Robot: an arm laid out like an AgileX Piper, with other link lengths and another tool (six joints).
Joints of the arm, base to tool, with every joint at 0 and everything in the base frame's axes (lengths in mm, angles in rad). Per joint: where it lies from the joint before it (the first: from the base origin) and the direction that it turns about. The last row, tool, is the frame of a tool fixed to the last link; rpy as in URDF.
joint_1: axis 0 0 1 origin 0 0 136.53
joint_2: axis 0 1 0 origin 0 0 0
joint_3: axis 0 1 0 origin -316.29 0 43.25
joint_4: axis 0.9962 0 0.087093 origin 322.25 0 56.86
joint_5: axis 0 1 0 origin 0 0 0
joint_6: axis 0.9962 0 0.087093 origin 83.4 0 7.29
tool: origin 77.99 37 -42.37 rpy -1.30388 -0.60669 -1.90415
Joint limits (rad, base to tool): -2.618..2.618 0..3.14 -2.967..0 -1.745..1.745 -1.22..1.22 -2.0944..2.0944
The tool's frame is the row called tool.
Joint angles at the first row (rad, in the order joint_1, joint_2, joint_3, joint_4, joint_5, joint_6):
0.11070, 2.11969, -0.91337, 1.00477, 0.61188, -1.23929
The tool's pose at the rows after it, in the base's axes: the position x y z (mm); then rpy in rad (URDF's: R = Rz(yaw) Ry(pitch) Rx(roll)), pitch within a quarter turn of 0, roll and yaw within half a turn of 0:
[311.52, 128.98, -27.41, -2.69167, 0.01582, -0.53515]
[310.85, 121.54, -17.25, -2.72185, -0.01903, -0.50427]
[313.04, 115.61, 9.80, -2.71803, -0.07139, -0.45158]
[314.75, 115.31, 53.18, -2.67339, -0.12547, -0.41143]
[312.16, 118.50, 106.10, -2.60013, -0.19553, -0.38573]
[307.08, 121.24, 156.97, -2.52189, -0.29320, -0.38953]
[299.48, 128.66, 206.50, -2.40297, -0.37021, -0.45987]
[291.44, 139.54, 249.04, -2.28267, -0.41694, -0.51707]
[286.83, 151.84, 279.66, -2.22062, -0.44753, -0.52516]
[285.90, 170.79, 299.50, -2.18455, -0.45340, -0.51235]
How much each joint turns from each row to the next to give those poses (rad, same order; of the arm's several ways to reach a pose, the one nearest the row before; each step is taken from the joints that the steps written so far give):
-0.00001, -0.00448, -0.00396, -0.03165, 0.00556, 0.06365
0.00060, -0.04149, 0.00399, -0.10033, -0.00431, 0.06464
0.00000, -0.08561, 0.00197, -0.09256, 0.02931, 0.04187
0.00002, -0.12363, 0.00001, -0.04470, 0.06338, 0.01938
0.00164, -0.14978, -0.00002, -0.00696, 0.07018, 0.00250
0.00223, -0.15103, 0.00000, 0.00520, 0.03627, 0.00402
-0.00001, -0.14278, 0.00247, 0.05393, 0.01146, 0.01621
0.01059, -0.10119, -0.01551, 0.05981, 0.01230, 0.01193
0.03222, -0.04334, -0.04417, 0.00501, 0.01360, 0.03520
0.05490, 0.00178, -0.05285, -0.00387, 0.00046, 0.04474

